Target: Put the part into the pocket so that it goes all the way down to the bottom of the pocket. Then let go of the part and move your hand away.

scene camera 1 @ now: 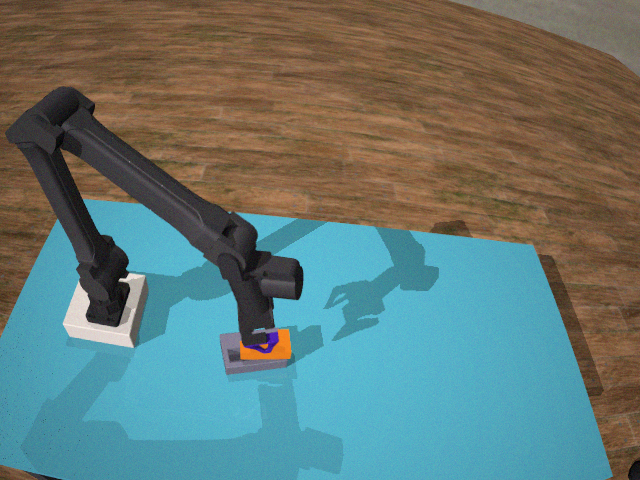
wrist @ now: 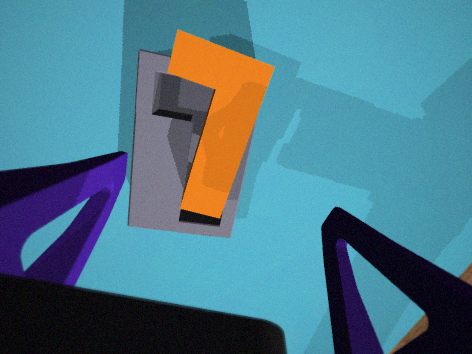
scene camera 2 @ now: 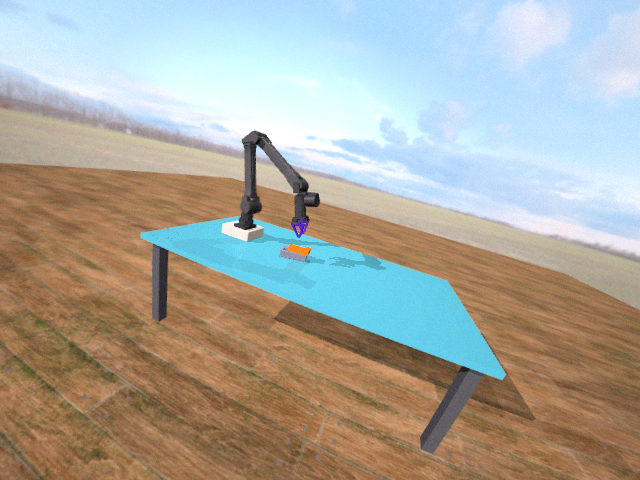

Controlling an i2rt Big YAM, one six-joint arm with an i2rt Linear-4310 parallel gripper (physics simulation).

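Places are measured from the arm's base along level axes (x ahead, y left, z up), in millimetres.
Where they show: gripper, fingertip midpoint: (scene camera 1: 264,332) (wrist: 233,192) (scene camera 2: 301,235); arm's base, link origin: (scene camera 1: 108,304) (scene camera 2: 245,226).
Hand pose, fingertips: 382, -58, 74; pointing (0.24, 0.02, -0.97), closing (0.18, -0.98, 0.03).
Note:
Things, the pixels of their centre, and the offset from my fingertips, as dx, dy, dz. "spot": a spot on its surface instead. Level surfaces: height alone.
- orange L-shaped part, body centre: (wrist: 202,131) (scene camera 1: 264,344) (scene camera 2: 299,249) +2, +19, -80
- grey block, body centre: (wrist: 192,151) (scene camera 1: 252,350) (scene camera 2: 294,253) -23, +16, -112
- L-shaped pocket, surface spot: (wrist: 167,95) spot: +8, +54, -126
- blue table, surface height: dz -131
The orange L-shaped part (scene camera 1: 284,351) (scene camera 2: 299,250) (wrist: 227,120) lies askew on top of the grey block (scene camera 1: 255,366) (scene camera 2: 293,254) (wrist: 150,165). In the wrist view it is turned against the L-shaped pocket (wrist: 167,95); its wide end sticks out past the block's far edge and one corner passes the right edge. The stem's narrow end lies over the pocket's near end, where a dark gap shows. Whether that end dips in is unclear. My gripper (scene camera 1: 264,345) (scene camera 2: 299,229) (wrist: 233,192) is open and empty above the part, its purple fingers wide apart on either side.
The arm's white base block (scene camera 1: 72,315) (scene camera 2: 232,229) stands on the blue table (scene camera 1: 439,387) (scene camera 2: 392,315), left of the grey block. Shadows of the arm fall across the table. A dark rounded object (scene camera 1: 635,469) shows at the lower right corner of scene camera 1, beyond the table's edge.

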